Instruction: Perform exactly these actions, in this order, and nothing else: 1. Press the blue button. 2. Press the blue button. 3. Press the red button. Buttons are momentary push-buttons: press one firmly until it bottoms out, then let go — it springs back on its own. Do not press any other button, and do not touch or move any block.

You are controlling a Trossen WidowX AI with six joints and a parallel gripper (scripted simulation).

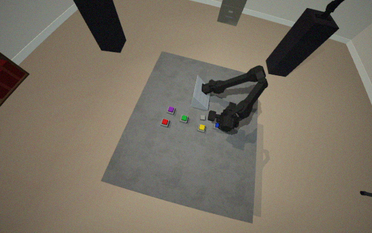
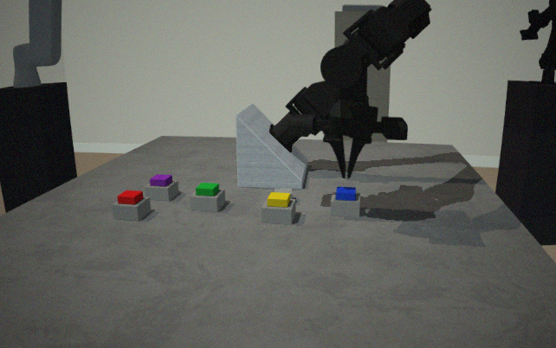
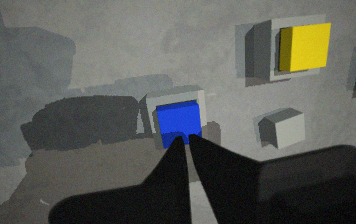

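The blue button lies 30 mm below my gripper tip. Also, from my gripper tip: green button (240 mm to the right, 30 mm below, 20 mm behind); small grey block (110 mm to the right, 50 mm below, 50 mm behind); yellow button (110 mm to the right, 30 mm below, 30 mm ahead).
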